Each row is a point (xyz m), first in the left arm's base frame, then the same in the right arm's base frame.
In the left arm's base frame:
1: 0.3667 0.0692 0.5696
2: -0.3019 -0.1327 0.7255
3: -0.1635 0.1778 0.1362
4: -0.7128 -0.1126 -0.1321
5: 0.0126 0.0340 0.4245
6: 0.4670 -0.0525 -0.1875
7: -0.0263 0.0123 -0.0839
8: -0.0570 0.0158 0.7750
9: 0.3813 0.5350 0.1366
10: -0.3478 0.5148 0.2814
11: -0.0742 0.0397 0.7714
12: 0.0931 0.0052 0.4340
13: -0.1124 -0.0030 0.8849
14: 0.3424 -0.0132 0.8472
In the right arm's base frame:
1: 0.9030 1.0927 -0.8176
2: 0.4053 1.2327 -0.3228
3: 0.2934 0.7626 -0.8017
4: -0.1507 0.4637 -0.3877
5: 0.5658 0.9745 -0.6762
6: 0.8830 0.3304 -0.9464
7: 0.4339 0.4906 -0.7707
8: 0.5818 1.3057 -0.5418
9: 0.6535 0.8299 -1.3404
10: 0.0311 1.0221 -0.9817
11: 0.5566 1.3113 -0.5564
12: 0.6513 0.9675 -0.6822
13: 0.5613 1.4083 -0.4743
14: 0.9689 1.3309 -0.6647

